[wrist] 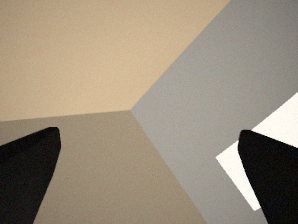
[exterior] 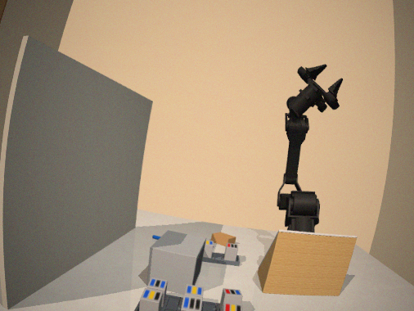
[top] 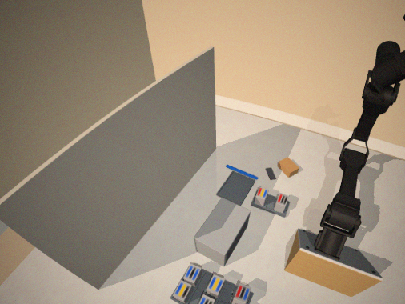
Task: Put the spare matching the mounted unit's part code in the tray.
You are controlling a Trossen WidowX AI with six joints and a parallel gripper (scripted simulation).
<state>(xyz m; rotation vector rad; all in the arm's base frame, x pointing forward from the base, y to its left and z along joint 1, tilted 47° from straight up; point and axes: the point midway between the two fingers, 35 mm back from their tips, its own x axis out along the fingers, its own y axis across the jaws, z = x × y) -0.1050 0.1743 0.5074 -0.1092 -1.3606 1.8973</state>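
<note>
Right now my gripper tip is 370 mm short of the grey spare, 440 mm to the right of it and 600 mm above it. The rest, counted from my gripper tip: dark grey tray 430 mm ahead, 90 mm to the left, 640 mm below; then brown box 290 mm ahead, 100 mm to the right, 630 mm below; then rack 290 mm ahead, 90 mm to the left, 630 mm below.
</note>
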